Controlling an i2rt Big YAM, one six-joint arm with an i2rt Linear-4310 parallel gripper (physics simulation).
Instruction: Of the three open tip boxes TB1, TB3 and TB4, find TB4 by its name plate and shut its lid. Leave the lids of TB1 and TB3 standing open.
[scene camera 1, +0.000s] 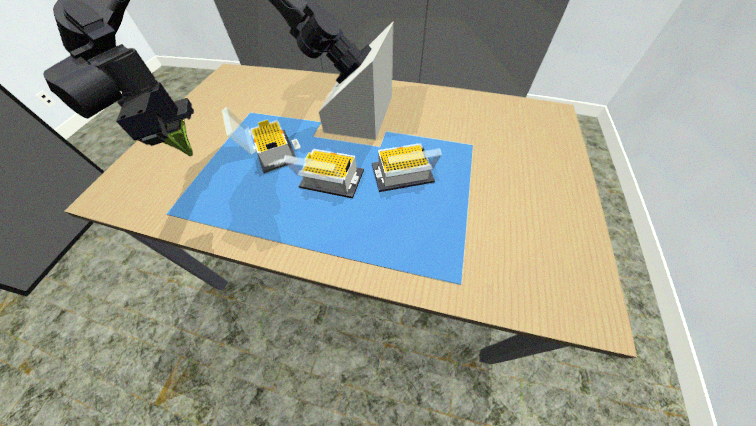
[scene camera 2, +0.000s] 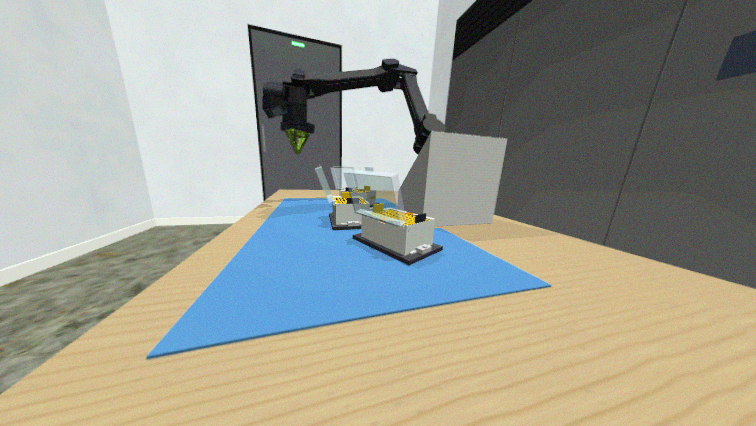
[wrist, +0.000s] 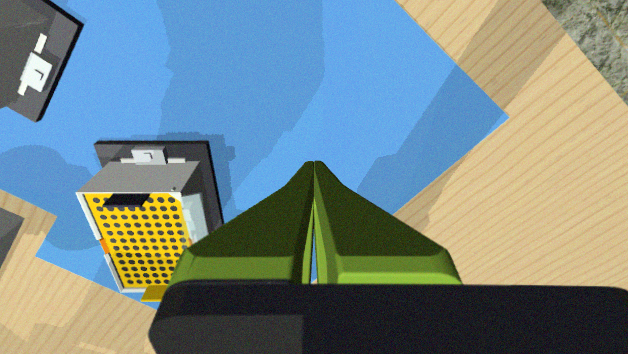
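Observation:
TB4 is the left box in scene camera 1, with a yellow tip rack; its white name plate is too small to read. Its clear lid stands open on the box's left; in the wrist view my fingers hide most of the lid. My gripper is shut and empty, its green fingertips together, beyond the lid side of TB4 and higher than the lids. The middle box and right box are TB1 and TB3, order unreadable, both lids open.
The boxes stand on a blue mat on the wooden table. A tall grey wedge-shaped block stands behind them. The middle box shows at the wrist view's upper left.

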